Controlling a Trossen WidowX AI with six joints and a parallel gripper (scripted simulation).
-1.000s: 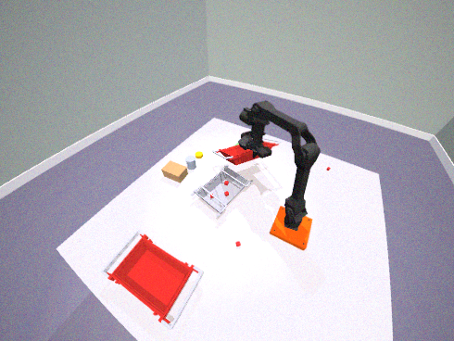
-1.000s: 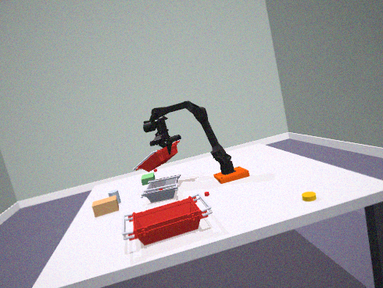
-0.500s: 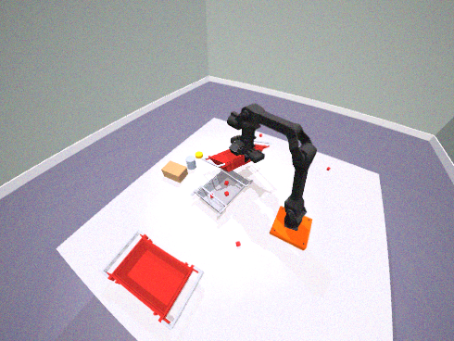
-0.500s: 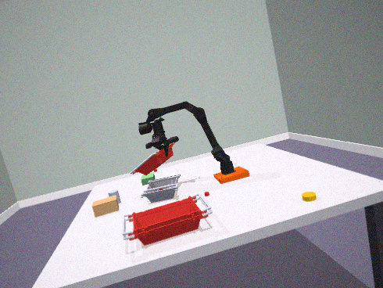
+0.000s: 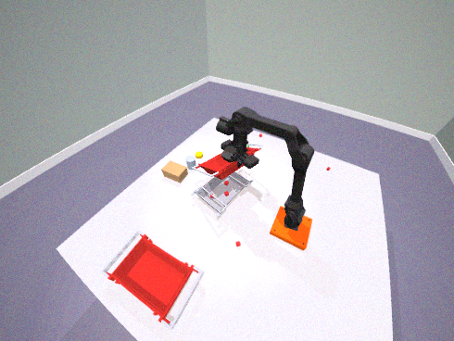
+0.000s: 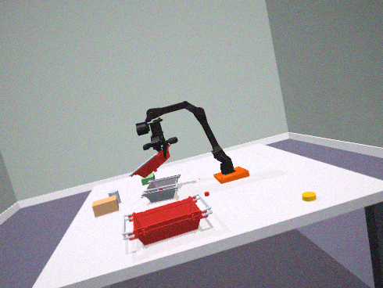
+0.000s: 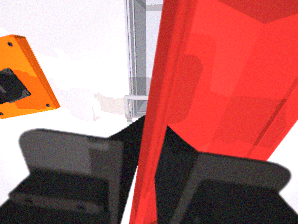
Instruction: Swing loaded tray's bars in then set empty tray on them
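The red tray lies 7 cm ahead of my gripper tip and 3 cm to the right of it. Also, from my gripper tip: grey cylinder (31 cm ahead, 14 cm below, 6 cm to the right); then green block (32 cm to the right, 16 cm below, 8 cm ahead); then small red cube (28 cm to the left, 17 cm below, 11 cm behind).
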